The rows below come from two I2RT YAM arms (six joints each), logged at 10 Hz.
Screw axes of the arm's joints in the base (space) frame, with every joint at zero. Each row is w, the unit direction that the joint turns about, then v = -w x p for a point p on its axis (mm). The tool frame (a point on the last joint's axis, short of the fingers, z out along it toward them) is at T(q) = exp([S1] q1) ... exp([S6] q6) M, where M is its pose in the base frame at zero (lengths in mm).
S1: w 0 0 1 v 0 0 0
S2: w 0 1 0 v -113.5 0 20
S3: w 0 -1 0 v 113.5 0 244
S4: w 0 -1 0 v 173.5 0 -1
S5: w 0 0 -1 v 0 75 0
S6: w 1 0 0 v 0 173.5 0
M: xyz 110.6 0 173.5 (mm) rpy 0 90 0 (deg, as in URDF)
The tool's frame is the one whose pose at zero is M.
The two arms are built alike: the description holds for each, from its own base.
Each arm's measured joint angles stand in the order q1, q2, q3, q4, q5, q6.
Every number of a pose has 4 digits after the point. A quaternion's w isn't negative.
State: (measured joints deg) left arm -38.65 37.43 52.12 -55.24 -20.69 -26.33; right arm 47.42 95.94 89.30 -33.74 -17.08 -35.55
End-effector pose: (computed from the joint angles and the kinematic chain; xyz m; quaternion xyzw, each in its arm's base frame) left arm 0.0966 -0.0612 0.3244 0.0212 0.8965 -0.0834 0.4347; right arm 0.2494 0.2868 0.3374 -0.6413 0.6312 0.1770 0.3988
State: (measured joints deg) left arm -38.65 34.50 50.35 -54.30 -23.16 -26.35; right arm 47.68 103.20 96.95 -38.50 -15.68 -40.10
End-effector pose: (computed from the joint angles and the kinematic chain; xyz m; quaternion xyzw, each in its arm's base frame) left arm 0.0910 -0.0548 0.3213 0.0077 0.8865 -0.0764 0.4564; right arm 0.2671 0.3076 0.3273 -0.6718 0.6226 0.1508 0.3719
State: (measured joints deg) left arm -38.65 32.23 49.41 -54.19 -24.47 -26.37; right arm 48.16 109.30 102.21 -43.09 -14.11 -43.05
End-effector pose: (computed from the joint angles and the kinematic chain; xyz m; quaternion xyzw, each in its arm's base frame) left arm 0.0857 -0.0497 0.3199 -0.0004 0.8797 -0.0744 0.4696; right arm 0.2786 0.3241 0.3086 -0.6960 0.6229 0.1304 0.3325
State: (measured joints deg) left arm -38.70 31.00 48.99 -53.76 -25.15 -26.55; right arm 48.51 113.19 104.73 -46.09 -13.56 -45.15
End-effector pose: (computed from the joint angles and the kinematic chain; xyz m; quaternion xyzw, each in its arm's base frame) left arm 0.0831 -0.0472 0.3201 -0.0067 0.8744 -0.0766 0.4791; right arm 0.2840 0.3337 0.2910 -0.7144 0.6209 0.1213 0.2989
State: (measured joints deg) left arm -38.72 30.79 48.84 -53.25 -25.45 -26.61; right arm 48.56 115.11 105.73 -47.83 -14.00 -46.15
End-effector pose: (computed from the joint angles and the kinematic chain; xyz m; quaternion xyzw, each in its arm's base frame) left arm 0.0831 -0.0470 0.3204 -0.0095 0.8719 -0.0777 0.4834; right arm 0.2863 0.3373 0.2806 -0.7237 0.6198 0.1228 0.2776
